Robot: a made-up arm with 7 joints.
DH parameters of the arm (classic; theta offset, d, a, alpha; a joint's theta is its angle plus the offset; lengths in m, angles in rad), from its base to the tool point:
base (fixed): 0 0 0 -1.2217
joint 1: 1.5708 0 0 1.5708
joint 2: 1.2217 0 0 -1.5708
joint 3: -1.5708 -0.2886 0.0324 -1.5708
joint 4: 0 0 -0.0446 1.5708
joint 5: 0 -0.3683 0 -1.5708
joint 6: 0 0 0 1.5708
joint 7: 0 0 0 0
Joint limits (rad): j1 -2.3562..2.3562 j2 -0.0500..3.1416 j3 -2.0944..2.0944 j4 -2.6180..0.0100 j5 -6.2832..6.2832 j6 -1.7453..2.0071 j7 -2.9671..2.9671
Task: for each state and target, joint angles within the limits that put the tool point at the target. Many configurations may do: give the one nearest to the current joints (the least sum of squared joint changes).
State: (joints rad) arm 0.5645 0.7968 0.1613 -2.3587 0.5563 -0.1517 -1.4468
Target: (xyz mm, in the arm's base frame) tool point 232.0 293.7 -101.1
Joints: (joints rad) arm 0.6178 0.7965 0.6000 -2.1422 0.5563 -0.1517 -1.4468
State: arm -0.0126 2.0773 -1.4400 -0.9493 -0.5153 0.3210 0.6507
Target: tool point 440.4 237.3 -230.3
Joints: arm -0.6528 1.3611 -1.1217 -1.4161 -0.5153 0.3210 0.6507
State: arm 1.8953 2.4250 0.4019 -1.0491 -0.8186 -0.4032 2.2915
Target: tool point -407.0 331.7 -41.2
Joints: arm 2.3041 1.6217 -0.2642 -1.5431 -0.8186 -0.4032 2.2915
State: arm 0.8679 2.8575 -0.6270 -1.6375 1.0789 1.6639 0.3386
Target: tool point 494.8 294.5 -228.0
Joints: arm 1.5869 3.1416 -0.0514 -0.9553 1.0789 1.6639 0.3386
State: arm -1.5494 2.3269 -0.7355 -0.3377 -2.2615 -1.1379 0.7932
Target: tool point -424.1 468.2 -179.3
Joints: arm -2.2086 2.8603 -0.7320 0.0088 -2.2615 -1.1379 0.7932
